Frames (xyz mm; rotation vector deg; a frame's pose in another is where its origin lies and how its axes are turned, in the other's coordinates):
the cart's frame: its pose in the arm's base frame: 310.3 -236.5 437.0 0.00 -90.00 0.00
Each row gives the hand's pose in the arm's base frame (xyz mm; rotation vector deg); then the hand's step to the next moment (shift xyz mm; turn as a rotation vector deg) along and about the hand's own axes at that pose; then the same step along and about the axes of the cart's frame.
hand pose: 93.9 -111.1 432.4 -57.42 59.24 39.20
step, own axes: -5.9 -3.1 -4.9 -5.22 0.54 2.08
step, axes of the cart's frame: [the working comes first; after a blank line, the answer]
step, axes of the arm's base frame: -1.4 -5.8 5.7 -1.67 2.06 4.98

5.7 -5.8 1.4 4.98 2.06 1.67
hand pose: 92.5 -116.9 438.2 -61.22 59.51 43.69
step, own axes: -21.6 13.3 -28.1 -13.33 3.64 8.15
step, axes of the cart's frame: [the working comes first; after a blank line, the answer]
step, axes of the arm's base frame: -27.7 -22.7 12.4 -5.44 8.67 12.35

12.4 -22.7 27.7 12.35 8.67 5.44
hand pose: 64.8 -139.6 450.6 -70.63 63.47 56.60
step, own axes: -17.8 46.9 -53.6 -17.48 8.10 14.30
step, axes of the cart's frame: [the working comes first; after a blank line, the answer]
step, axes of the arm's base frame: -54.4 -48.6 7.8 -10.03 15.28 15.54

7.8 -48.6 54.4 15.54 15.28 10.03
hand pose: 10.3 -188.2 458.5 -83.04 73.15 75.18
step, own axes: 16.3 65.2 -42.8 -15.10 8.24 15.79
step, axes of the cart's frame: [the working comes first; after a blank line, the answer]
step, axes of the arm's base frame: -56.2 -56.3 -4.6 -10.55 16.30 12.97

-4.6 -56.3 56.2 12.97 16.30 10.55
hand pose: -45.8 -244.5 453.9 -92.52 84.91 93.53
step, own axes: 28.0 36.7 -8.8 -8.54 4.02 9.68
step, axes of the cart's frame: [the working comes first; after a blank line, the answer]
step, axes of the arm's base frame: -34.2 -31.1 -8.8 -5.77 10.08 6.91

-8.8 -31.1 34.2 6.91 10.08 5.77
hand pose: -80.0 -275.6 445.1 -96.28 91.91 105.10
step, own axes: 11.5 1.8 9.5 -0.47 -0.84 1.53
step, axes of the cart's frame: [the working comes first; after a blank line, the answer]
step, axes of the arm's base frame: -11.0 0.8 -10.2 -0.15 1.75 -0.44

-10.2 0.8 11.0 -0.44 1.75 0.15
